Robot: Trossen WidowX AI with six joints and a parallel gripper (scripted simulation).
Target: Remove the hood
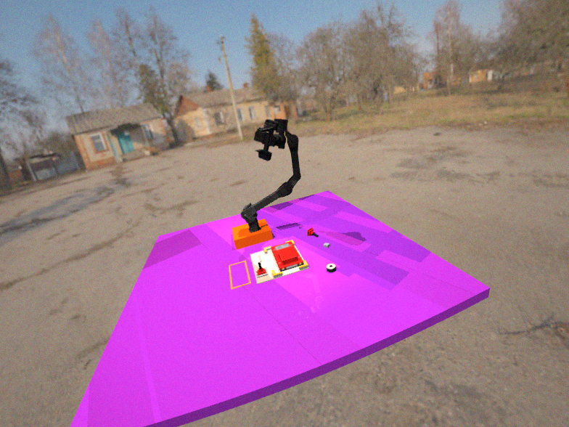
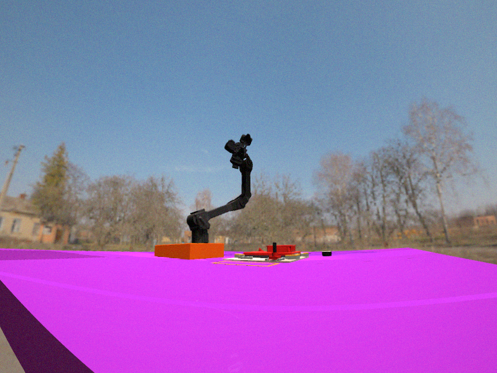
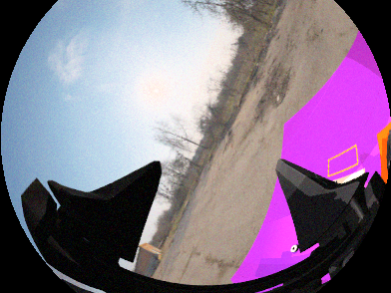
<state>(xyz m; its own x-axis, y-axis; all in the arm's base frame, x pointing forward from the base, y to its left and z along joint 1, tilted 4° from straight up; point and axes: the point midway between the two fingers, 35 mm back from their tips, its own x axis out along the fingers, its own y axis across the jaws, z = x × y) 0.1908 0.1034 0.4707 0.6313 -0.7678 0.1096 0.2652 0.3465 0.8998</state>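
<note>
Right now the red hood is 160 mm ahead of my gripper tip, 20 mm to the right of it and 500 mm below it. The rest, counted from my gripper tip: white wheel: 320 mm ahead, 110 mm to the left, 530 mm below; then white baseplate: 130 mm ahead, 50 mm to the right, 530 mm below; then white piece: 150 mm ahead, 190 mm to the left, 530 mm below.
</note>
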